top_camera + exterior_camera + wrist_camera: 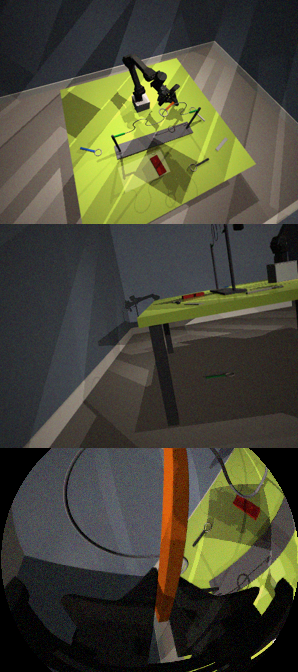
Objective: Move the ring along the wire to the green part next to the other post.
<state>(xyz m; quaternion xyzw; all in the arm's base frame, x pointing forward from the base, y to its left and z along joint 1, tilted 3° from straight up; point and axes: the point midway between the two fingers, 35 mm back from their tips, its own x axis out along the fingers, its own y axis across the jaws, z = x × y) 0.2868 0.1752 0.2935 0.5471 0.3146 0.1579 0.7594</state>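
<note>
Now: the orange-handled ring 8 cm to the right of my gripper tip, 3 cm ahead of it and 3 cm above it. Also, from my gripper tip: red block 39 cm below, 26 cm ahead, 15 cm to the right; grey bar 41 cm to the left, 40 cm below, 20 cm ahead; dark-handled ring 40 cm below, 32 cm ahead, 15 cm to the left.
</note>
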